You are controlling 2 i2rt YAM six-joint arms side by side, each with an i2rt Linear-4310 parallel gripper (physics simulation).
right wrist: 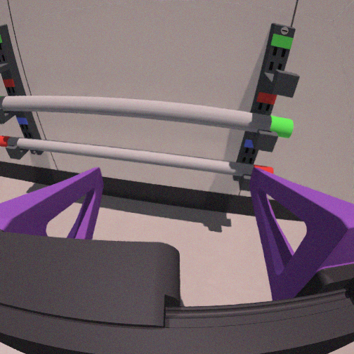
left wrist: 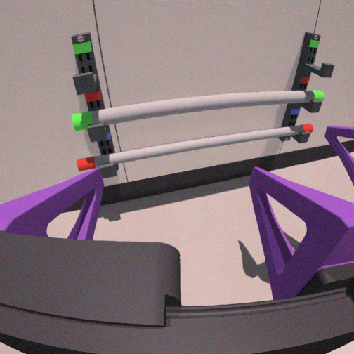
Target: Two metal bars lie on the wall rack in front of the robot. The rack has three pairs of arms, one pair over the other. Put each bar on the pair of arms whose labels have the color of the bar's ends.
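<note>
The thick bar with green ends (left wrist: pixel 200 103) (right wrist: pixel 135 107) lies on the middle pair of rack arms, labelled red. The thinner bar with red ends (left wrist: pixel 200 142) (right wrist: pixel 125 152) lies below it on the lowest pair, labelled blue. The rack (left wrist: pixel 86 64) (right wrist: pixel 277 57) has two dark uprights; its top pair of arms, labelled green, holds no bar. My left gripper (left wrist: pixel 176 175) is open and empty, its fingertips appearing below the bars in the left wrist view. My right gripper (right wrist: pixel 176 175) is open and empty; its right fingertip overlaps the red bar end in the right wrist view.
The grey wall (left wrist: pixel 200 50) (right wrist: pixel 150 50) stands behind the rack, with a dark strip (left wrist: pixel 200 175) (right wrist: pixel 150 194) along its foot. A purple finger of the other arm (left wrist: pixel 340 132) shows at the right edge of the left wrist view.
</note>
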